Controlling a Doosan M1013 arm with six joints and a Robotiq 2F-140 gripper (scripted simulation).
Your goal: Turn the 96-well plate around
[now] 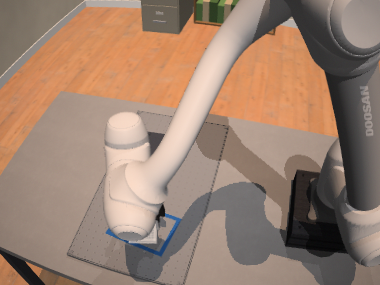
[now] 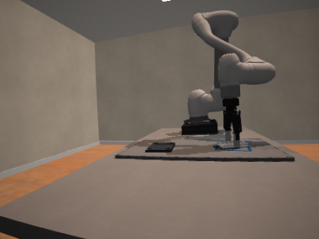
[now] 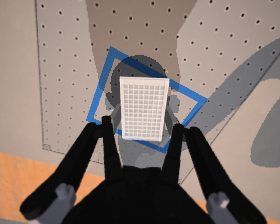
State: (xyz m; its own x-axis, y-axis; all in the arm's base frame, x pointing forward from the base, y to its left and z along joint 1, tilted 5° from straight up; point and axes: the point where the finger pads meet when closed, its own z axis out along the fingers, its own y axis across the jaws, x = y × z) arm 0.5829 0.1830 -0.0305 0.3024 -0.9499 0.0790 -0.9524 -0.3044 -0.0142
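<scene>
Now: hand 20 mm above the white 96-well plate. Also, from my hand: corner mark (390 mm to the right, 140 mm ahead, 20 mm below); then plate nest N1 (340 mm to the right, 60 mm ahead, 20 mm below).
</scene>
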